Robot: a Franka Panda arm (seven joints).
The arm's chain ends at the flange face. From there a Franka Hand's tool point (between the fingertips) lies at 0.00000 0.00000 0.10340 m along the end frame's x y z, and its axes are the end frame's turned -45 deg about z.
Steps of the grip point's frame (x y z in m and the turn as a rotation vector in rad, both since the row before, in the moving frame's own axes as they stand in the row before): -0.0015 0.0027 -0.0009 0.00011 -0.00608 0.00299; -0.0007 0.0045 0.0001 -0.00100 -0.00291 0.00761; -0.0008 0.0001 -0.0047 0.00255 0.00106 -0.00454; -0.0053 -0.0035 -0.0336 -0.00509 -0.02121 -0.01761; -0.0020 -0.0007 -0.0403 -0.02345 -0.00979 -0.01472
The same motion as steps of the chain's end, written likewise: 0.0013 0.0025 -0.0009 -0.00422 -0.00438 0.00299; 0.0028 0.0034 0.0001 -0.00276 -0.00135 0.00761; -0.0004 0.0009 -0.0047 0.00255 -0.00105 -0.00454; -0.0051 -0.0007 -0.0336 -0.01860 -0.01140 -0.01761; -0.0029 -0.0015 -0.0403 -0.02350 0.00966 -0.01472
